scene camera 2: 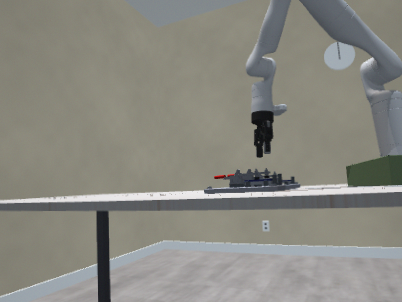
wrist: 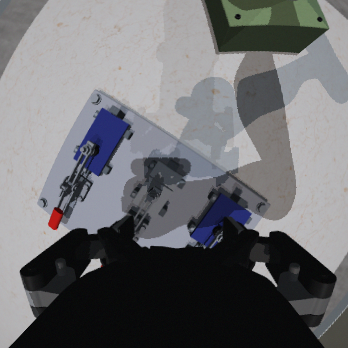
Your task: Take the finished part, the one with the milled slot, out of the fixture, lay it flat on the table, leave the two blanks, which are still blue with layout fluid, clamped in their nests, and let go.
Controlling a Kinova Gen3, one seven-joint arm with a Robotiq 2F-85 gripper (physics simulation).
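Places are measured from the arm's base along level axes (x ahead, y left, z up), in metres.
Where they show: gripper, fingertip midpoint: (scene camera 2: 263,155) (wrist: 177,226); arm's base, origin of the base link: (scene camera 2: 398,158).
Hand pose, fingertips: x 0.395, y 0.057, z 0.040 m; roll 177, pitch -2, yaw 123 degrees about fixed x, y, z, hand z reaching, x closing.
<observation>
Each offset is from my fingertips to the top centre of the thing. Level surfaces: height alone.
The grey finished part {dx -0.002, dy -0.035, dz -0.075 m} (wrist: 169,173) lies in the middle nest of the fixture plate (wrist: 62,167) (scene camera 2: 215,190), in shadow; its slot is hard to make out. The middle clamp's arm (wrist: 154,192) reaches over the part's near end. One blue blank {dx -0.012, dy -0.145, dz -0.085 m} (wrist: 111,134) sits in the left nest and another blue blank {dx -0.007, dy +0.075, dz -0.080 m} (wrist: 228,212) in the right nest, each with a clamp arm over it. My gripper (scene camera 2: 263,153) (wrist: 177,226) is open and empty, pointing down above the fixture. Its fingers hide part of the right clamp and the middle clamp's handle end.
A red clamp handle (wrist: 55,219) (scene camera 2: 219,177) sticks out past the plate's edge at the left. A green box (wrist: 267,41) (scene camera 2: 375,171) stands on the table {dz -0.116 m} (wrist: 40,100) (scene camera 2: 125,200), beyond the fixture in the wrist view and to its right in the scene view.
</observation>
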